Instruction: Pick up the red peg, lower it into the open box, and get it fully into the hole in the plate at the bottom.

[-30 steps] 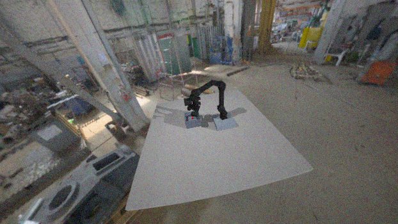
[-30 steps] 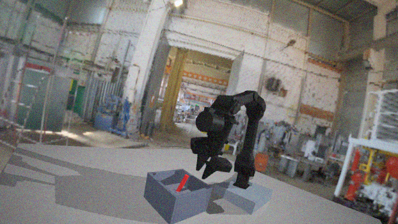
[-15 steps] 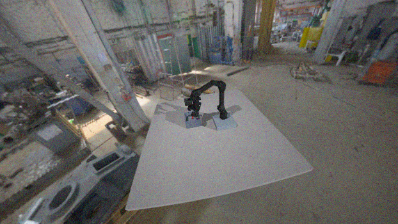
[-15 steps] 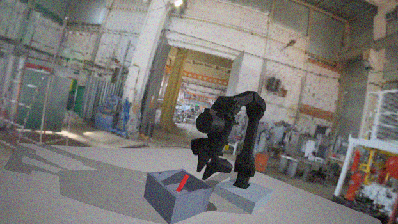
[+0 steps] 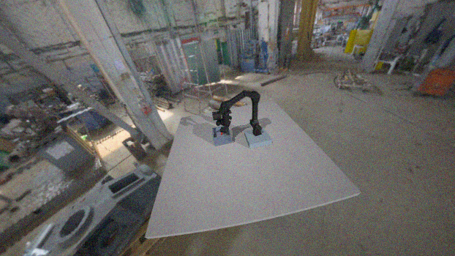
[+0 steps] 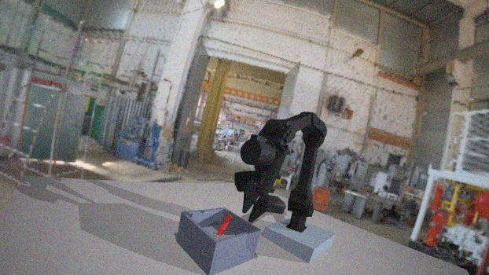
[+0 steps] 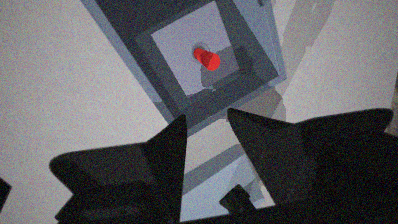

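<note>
Now: gripper tip 4 cm to the left of the red peg, 4 cm short of it and 4 cm above it. The rest, counted from my gripper tip: plate 8 cm below, 5 cm to the right, 5 cm ahead; then grey box 10 cm below, 5 cm to the right, 5 cm ahead.
</note>
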